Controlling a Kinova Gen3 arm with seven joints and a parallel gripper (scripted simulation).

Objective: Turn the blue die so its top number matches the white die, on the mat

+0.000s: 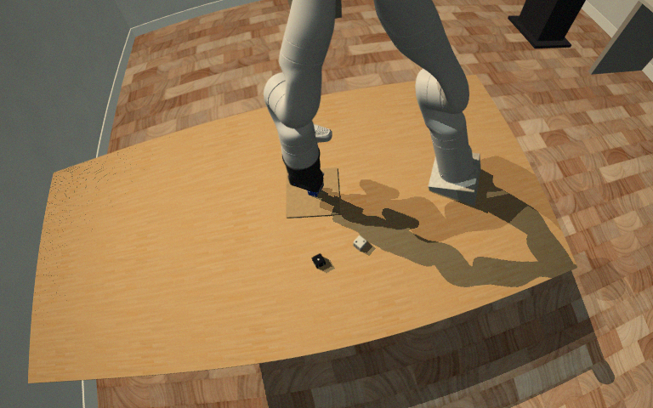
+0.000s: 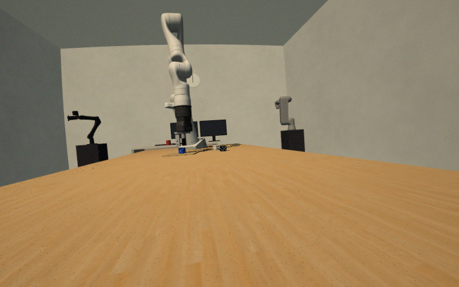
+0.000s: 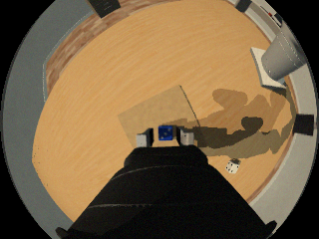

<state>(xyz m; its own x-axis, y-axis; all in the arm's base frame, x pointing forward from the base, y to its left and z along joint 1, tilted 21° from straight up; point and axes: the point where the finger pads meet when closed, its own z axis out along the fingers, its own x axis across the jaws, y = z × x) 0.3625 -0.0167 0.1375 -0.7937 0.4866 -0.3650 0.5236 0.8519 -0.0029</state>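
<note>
My gripper is now 40 mm above the blue die. Round my hand: tan mat (50 mm below); then black die (30 mm ahead, 190 mm to the left, 40 mm below); then white die (80 mm behind, 170 mm to the left, 40 mm below).
</note>
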